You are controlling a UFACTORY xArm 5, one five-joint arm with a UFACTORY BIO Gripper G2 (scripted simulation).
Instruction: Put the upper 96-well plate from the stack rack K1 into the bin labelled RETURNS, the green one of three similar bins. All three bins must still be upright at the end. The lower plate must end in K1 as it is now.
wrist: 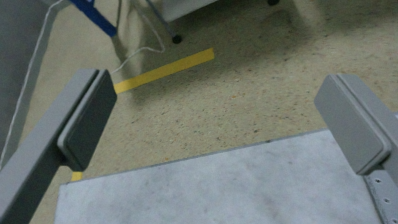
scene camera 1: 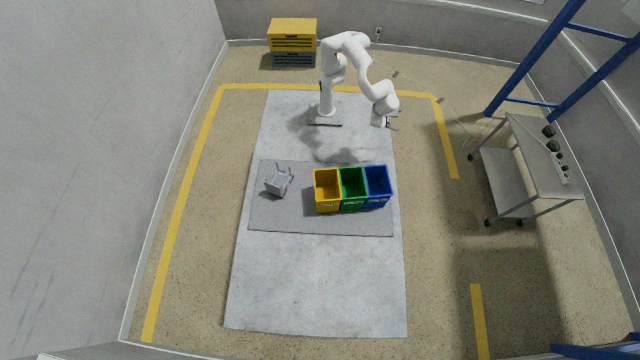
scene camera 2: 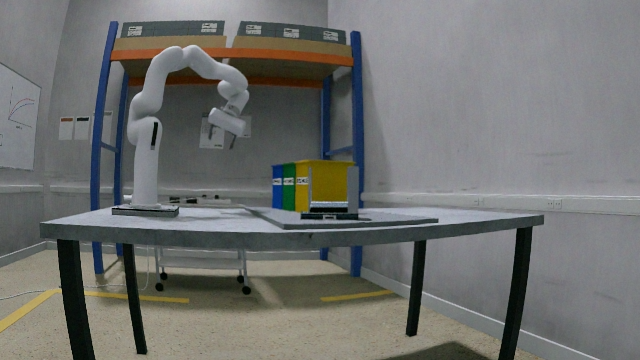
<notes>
I see a yellow bin (scene camera 2: 329,178), a green bin (scene camera 1: 352,179) and a blue bin (scene camera 1: 379,183).
The yellow bin also shows in scene camera 1 (scene camera 1: 327,186). The wrist view does not show the yellow bin: it is out of frame. The wrist view misses the green bin: it is out of frame.
</notes>
